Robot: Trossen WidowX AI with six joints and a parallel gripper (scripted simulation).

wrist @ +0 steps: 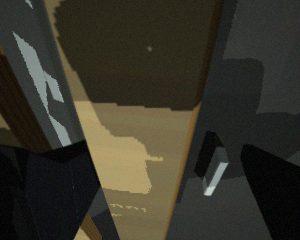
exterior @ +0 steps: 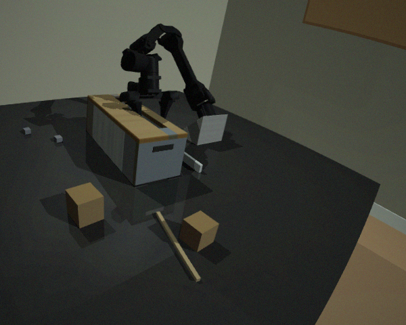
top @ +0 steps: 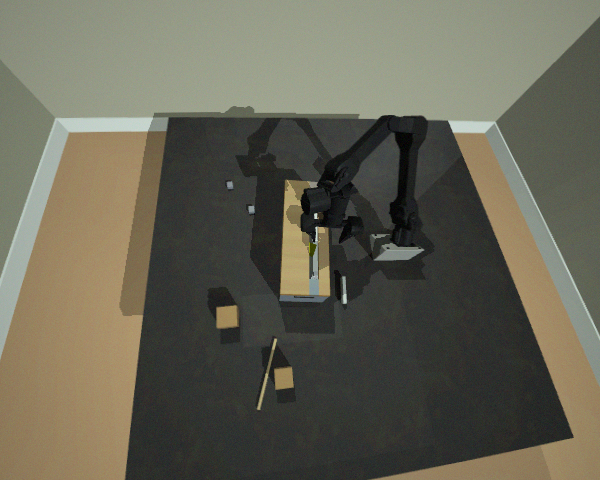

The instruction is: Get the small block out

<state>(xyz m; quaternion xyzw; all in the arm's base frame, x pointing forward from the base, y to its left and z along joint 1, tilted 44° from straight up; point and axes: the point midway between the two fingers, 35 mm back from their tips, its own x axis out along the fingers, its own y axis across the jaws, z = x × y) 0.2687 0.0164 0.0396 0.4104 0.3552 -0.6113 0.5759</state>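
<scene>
The long box lies 3 cm ahead of my gripper tip, 1 cm to the right of it and 2 cm below it. Also, from my gripper tip: thin wooden stick (20 cm ahead, 37 cm to the left, 8 cm below); yellow-green block (6 cm ahead, 2 cm to the left); tan cube (7 cm behind, 32 cm to the right, 6 cm below).
</scene>
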